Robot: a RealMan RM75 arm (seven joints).
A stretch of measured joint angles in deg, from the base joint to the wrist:
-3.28 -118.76 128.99 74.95 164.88 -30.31 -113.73
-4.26 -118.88 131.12 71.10 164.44 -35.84 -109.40
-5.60 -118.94 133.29 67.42 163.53 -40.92 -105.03
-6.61 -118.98 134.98 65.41 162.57 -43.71 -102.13
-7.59 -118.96 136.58 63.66 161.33 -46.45 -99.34
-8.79 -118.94 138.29 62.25 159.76 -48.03 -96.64
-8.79 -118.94 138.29 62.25 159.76 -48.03 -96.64
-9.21 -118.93 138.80 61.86 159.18 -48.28 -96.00
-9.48 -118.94 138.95 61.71 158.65 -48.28 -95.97
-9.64 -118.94 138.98 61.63 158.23 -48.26 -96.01
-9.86 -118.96 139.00 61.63 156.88 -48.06 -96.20
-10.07 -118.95 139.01 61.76 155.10 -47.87 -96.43
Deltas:
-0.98 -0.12 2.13 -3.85 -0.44 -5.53 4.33
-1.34 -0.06 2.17 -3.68 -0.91 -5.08 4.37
-1.01 -0.04 1.69 -2.01 -0.96 -2.79 2.90
-0.98 0.02 1.60 -1.75 -1.24 -2.74 2.79
-1.20 0.02 1.71 -1.41 -1.57 -1.58 2.70
0.00 0.00 0.00 0.00 0.00 0.00 0.00
-0.42 0.01 0.51 -0.39 -0.58 -0.25 0.64
-0.27 -0.01 0.15 -0.15 -0.53 0.00 0.03
-0.16 0.00 0.03 -0.08 -0.42 0.02 -0.04
-0.22 -0.02 0.02 0.00 -1.35 0.20 -0.19
-0.21 0.01 0.01 0.13 -1.78 0.19 -0.23

